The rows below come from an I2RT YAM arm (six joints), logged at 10 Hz.
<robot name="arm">
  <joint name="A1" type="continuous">
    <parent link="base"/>
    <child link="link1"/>
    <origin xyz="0 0 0.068"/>
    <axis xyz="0 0 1"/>
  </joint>
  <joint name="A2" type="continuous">
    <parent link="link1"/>
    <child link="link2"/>
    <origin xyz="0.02 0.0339 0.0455"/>
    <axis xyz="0 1 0"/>
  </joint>
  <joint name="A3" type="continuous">
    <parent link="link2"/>
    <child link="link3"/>
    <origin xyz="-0.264 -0.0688 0"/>
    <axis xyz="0 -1 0"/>
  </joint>
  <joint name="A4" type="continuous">
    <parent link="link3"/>
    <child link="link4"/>
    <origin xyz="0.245 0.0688 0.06"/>
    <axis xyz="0 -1 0"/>
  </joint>
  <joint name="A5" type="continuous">
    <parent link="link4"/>
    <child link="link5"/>
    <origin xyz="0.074 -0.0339 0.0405"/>
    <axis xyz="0 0 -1"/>
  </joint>
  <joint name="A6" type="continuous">
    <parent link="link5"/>
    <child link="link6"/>
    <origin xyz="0.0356 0 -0.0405"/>
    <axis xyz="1 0 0"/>
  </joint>
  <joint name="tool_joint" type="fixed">
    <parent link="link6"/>
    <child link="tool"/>
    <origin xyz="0 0 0" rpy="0 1.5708 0"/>
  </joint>
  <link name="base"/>
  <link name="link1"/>
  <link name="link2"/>
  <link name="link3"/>
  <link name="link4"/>
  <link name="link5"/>
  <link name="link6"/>
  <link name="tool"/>
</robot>
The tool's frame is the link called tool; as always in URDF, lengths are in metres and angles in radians. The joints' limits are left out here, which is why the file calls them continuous.
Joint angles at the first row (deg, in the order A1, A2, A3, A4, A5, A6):
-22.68 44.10 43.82 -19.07 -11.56 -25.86
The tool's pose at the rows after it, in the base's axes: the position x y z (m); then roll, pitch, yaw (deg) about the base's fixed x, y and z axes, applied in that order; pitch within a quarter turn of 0, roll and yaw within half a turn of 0:
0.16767 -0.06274 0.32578 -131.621 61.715 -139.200
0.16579 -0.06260 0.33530 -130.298 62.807 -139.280
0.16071 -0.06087 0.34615 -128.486 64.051 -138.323
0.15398 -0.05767 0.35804 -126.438 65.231 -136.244
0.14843 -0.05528 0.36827 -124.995 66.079 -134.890
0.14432 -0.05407 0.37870 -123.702 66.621 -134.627
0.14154 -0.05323 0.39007 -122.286 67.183 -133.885
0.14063 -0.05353 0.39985 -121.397 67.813 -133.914
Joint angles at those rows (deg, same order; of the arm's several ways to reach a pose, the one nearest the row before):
-22.67 44.38 44.98 -19.29 -10.92 -25.58
-22.68 44.23 46.67 -19.90 -9.95 -24.51
-22.72 43.39 48.46 -21.10 -9.58 -23.59
-22.67 42.33 50.53 -22.83 -9.94 -22.95
-22.69 41.71 52.52 -24.47 -10.13 -22.42
-22.68 41.64 54.78 -26.04 -9.29 -21.90
-22.68 42.05 57.38 -27.43 -8.81 -21.46
-22.76 42.82 59.72 -28.36 -8.16 -20.84

